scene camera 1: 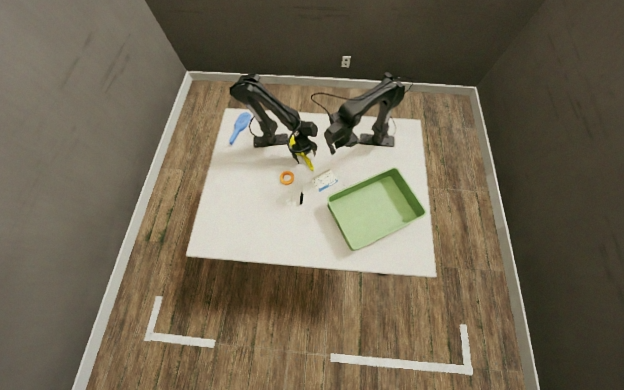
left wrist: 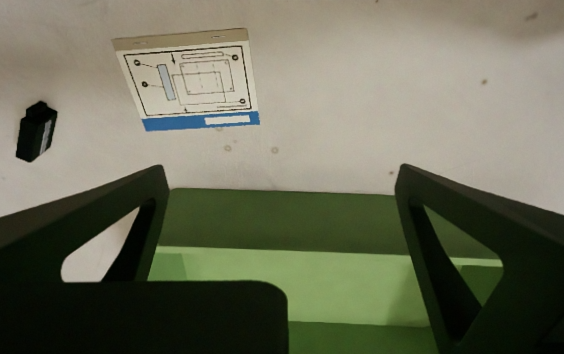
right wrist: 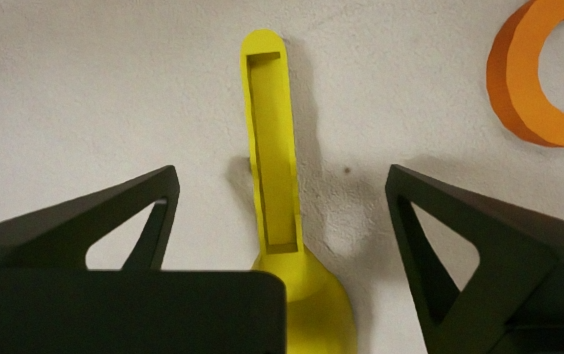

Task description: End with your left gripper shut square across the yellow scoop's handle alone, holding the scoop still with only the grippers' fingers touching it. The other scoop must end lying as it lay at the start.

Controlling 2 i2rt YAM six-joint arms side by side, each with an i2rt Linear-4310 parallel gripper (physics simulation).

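Places are measured from the left arm's base along level axes (x right, y back, z down), in millimetres.
Pixels of known places: left gripper, fingertip midpoint: (scene camera 1: pixel 340 150) (left wrist: pixel 281 177); right gripper, fingertip midpoint: (scene camera 1: pixel 306 159) (right wrist: pixel 282 176); left arm's base, link origin: (scene camera 1: pixel 377 140); right arm's base, link origin: (scene camera 1: pixel 271 140).
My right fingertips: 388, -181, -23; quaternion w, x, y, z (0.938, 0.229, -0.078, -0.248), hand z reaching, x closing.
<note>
Ahead of a thing's pixels: the offset from my right fingertips to its top centre, as dx, dy, dz.
The yellow scoop @(+32, +51, -22) (scene camera 1: pixel 307 163) (right wrist: pixel 274 150) is below my right gripper (scene camera 1: pixel 306 157) (right wrist: pixel 282 176), its hollow handle pointing up in the right wrist view. That gripper is open; the handle runs between its spread fingers with a gap on each side. The scoop's bowl is partly hidden by the gripper. Whether the scoop lies flat on the table is hard to tell. My left gripper (scene camera 1: pixel 344 146) (left wrist: pixel 281 177) is open and empty, to the right of the scoop in the scene view. The blue scoop @(+425, +184, -13) (scene camera 1: pixel 240 125) lies at the table's back left corner.
An orange ring @(+94, -113, +9) (scene camera 1: pixel 286 178) (right wrist: pixel 520 75) lies near the yellow scoop's handle end. A white and blue card @(-109, -102, +21) (scene camera 1: pixel 325 180) (left wrist: pixel 200 80) and a small black object @(-1, -222, -10) (scene camera 1: pixel 301 198) (left wrist: pixel 37 132) lie mid-table. A green bin @(-366, -251, -75) (scene camera 1: pixel 340 224) (left wrist: pixel 280 217) stands at the right.
</note>
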